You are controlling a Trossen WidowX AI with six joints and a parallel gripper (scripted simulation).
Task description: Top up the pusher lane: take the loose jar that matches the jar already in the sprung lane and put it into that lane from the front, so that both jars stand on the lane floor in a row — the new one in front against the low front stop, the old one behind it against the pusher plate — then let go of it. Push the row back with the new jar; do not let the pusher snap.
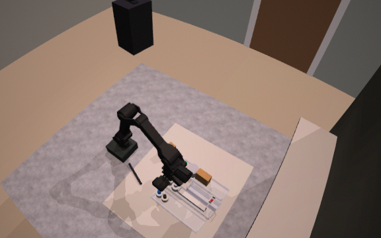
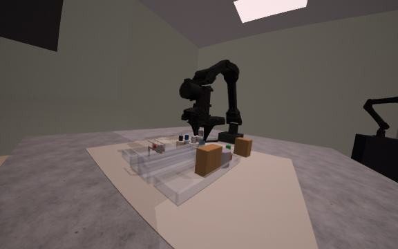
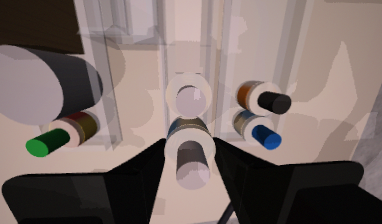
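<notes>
Now: gripper tip 4 cm short of the grey cylinder, 13 cm to the right of it and 3 cm above it. From my gripper tip the other things lie so: brown box (11 cm ahead, 13 cm to the left, 2 cm below); then black stick (17 cm behind, 9 cm to the right, 5 cm below); then pale pusher piece (15 cm ahead, 4 cm to the left, 1 cm below).
</notes>
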